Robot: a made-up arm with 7 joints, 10 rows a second.
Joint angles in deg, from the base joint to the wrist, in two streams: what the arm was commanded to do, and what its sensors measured. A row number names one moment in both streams.
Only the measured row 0 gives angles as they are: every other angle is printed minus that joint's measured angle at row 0.
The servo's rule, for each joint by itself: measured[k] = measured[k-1] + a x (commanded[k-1-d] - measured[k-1]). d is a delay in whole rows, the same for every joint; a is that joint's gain. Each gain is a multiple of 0.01, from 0.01 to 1. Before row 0 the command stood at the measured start. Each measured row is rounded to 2 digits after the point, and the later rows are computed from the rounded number. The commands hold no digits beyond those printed.
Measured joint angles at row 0: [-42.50, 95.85, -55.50, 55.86, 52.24, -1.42, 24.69]
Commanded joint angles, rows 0 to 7: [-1.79, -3.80, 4.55, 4.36, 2.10, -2.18, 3.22]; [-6.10, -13.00, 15.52, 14.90, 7.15, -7.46, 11.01]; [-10.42, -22.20, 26.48, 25.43, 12.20, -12.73, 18.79]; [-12.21, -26.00, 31.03, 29.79, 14.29, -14.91, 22.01]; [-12.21, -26.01, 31.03, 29.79, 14.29, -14.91, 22.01]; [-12.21, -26.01, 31.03, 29.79, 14.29, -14.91, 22.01]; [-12.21, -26.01, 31.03, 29.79, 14.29, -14.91, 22.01]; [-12.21, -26.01, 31.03, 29.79, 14.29, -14.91, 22.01]
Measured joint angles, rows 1 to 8: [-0.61, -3.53, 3.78, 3.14, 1.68, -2.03, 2.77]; [-2.48, -12.34, 13.52, 11.61, 6.06, -7.08, 9.86]; [-5.18, -21.51, 24.28, 21.56, 10.97, -12.33, 17.54]; [-7.57, -25.69, 29.88, 27.49, 13.63, -14.73, 21.38]; [-9.15, -25.99, 30.83, 29.15, 14.16, -14.90, 21.92]; [-10.19, -26.01, 31.00, 29.61, 14.26, -14.91, 22.00]; [-10.88, -26.01, 31.02, 29.74, 14.28, -14.91, 22.01]; [-11.33, -26.01, 31.03, 29.78, 14.29, -14.91, 22.01]
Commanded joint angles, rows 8 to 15: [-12.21, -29.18, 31.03, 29.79, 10.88, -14.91, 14.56]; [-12.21, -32.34, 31.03, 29.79, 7.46, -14.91, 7.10]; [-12.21, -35.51, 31.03, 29.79, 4.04, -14.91, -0.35]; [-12.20, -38.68, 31.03, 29.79, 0.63, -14.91, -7.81]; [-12.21, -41.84, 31.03, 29.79, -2.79, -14.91, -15.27]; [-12.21, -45.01, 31.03, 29.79, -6.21, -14.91, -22.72]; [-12.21, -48.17, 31.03, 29.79, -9.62, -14.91, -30.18]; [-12.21, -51.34, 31.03, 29.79, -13.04, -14.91, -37.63]
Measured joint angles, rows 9 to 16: [-11.63, -28.96, 31.03, 29.79, 11.56, -14.91, 15.60]; [-11.83, -32.10, 31.03, 29.79, 8.28, -14.91, 8.29]; [-11.96, -35.27, 31.03, 29.79, 4.89, -14.91, 0.86]; [-12.04, -38.44, 31.03, 29.79, 1.48, -14.91, -6.60]; [-12.10, -41.60, 31.03, 29.79, -1.94, -14.91, -14.06]; [-12.14, -44.77, 31.03, 29.79, -5.36, -14.91, -21.51]; [-12.16, -47.93, 31.03, 29.79, -8.77, -14.91, -28.97]; [-12.18, -51.10, 31.03, 29.79, -12.19, -14.91, -36.42]
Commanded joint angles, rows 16 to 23: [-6.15, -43.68, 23.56, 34.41, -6.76, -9.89, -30.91]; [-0.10, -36.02, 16.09, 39.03, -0.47, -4.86, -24.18]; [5.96, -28.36, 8.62, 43.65, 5.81, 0.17, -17.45]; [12.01, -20.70, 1.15, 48.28, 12.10, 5.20, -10.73]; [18.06, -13.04, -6.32, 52.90, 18.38, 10.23, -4.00]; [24.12, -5.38, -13.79, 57.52, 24.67, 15.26, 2.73]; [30.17, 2.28, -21.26, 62.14, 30.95, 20.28, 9.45]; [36.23, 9.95, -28.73, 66.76, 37.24, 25.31, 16.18]
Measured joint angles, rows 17 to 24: [-10.13, -44.20, 24.83, 33.12, -7.85, -10.24, -31.68]; [-6.72, -36.59, 17.58, 37.38, -1.95, -5.24, -25.23]; [-2.41, -28.94, 10.14, 41.89, 4.26, -0.21, -18.54]; [2.49, -21.28, 2.68, 46.49, 10.53, 4.82, -11.82]; [7.78, -13.62, -4.79, 51.11, 16.81, 9.85, -5.09]; [13.34, -5.96, -12.26, 55.73, 23.10, 14.88, 1.64]; [19.06, 1.70, -19.73, 60.35, 29.38, 19.90, 8.36]; [24.90, 9.37, -27.20, 64.97, 35.67, 24.93, 15.09]
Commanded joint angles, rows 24 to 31: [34.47, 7.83, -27.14, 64.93, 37.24, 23.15, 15.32]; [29.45, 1.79, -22.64, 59.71, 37.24, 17.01, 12.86]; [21.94, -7.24, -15.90, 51.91, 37.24, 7.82, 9.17]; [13.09, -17.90, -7.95, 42.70, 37.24, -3.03, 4.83]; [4.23, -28.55, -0.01, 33.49, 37.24, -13.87, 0.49]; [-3.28, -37.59, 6.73, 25.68, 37.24, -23.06, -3.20]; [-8.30, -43.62, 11.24, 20.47, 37.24, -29.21, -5.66]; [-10.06, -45.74, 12.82, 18.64, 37.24, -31.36, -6.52]
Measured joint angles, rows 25 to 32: [28.15, 7.94, -27.15, 64.94, 36.93, 23.27, 15.29]; [28.59, 2.22, -23.41, 61.17, 37.18, 17.45, 13.20]; [26.33, -6.58, -17.18, 54.50, 37.23, 8.49, 9.73]; [21.83, -17.11, -9.52, 46.00, 37.24, -2.22, 5.52]; [15.85, -27.75, -1.63, 36.99, 37.24, -13.05, 1.19]; [9.35, -36.90, 5.31, 28.85, 37.24, -22.36, -2.59]; [3.35, -43.15, 10.23, 22.82, 37.24, -28.73, -5.23]; [-1.21, -45.56, 12.38, 19.81, 37.24, -31.18, -6.34]
